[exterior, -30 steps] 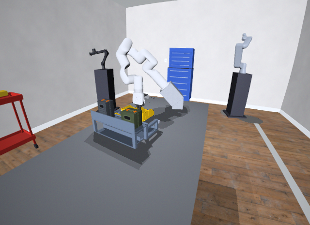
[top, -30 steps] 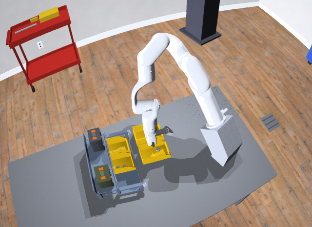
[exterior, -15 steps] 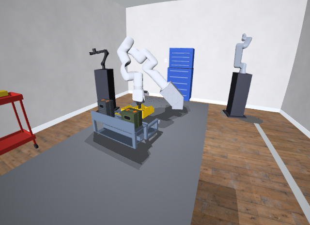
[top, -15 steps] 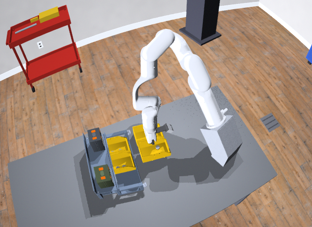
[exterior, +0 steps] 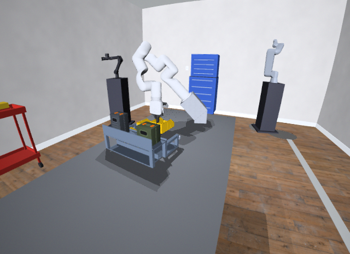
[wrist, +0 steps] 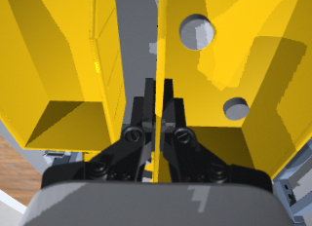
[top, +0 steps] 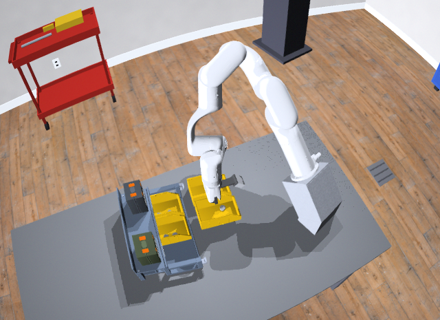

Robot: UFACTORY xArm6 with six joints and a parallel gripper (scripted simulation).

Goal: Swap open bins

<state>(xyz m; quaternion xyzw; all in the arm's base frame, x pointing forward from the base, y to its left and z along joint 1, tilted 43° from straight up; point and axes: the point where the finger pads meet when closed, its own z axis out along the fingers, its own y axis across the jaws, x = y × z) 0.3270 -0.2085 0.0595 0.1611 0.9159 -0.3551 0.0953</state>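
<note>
The shelf lip is 14 cm ahead of my hand, 9 cm below it and 2 cm to the left of it. From my hand the other things lie so: olive box: 36 cm ahead, 5 cm to the left, 5 cm above; then dark grey box: 27 cm ahead, 16 cm to the right, 6 cm above.
</note>
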